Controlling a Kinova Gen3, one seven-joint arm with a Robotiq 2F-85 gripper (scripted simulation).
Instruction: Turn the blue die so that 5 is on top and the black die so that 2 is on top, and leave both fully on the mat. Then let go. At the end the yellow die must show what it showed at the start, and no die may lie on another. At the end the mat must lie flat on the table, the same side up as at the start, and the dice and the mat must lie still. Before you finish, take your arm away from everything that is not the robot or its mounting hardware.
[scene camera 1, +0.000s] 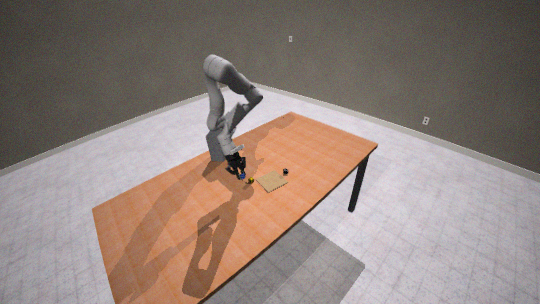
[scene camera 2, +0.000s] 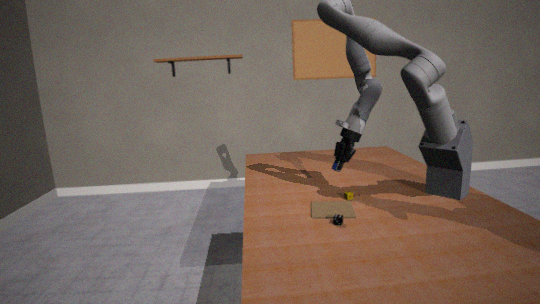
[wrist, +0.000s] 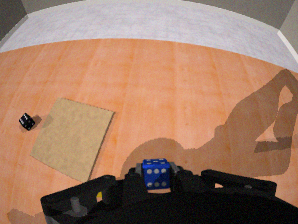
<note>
In view: my gripper (wrist: 155, 171) and a tan mat (wrist: 69, 141).
</note>
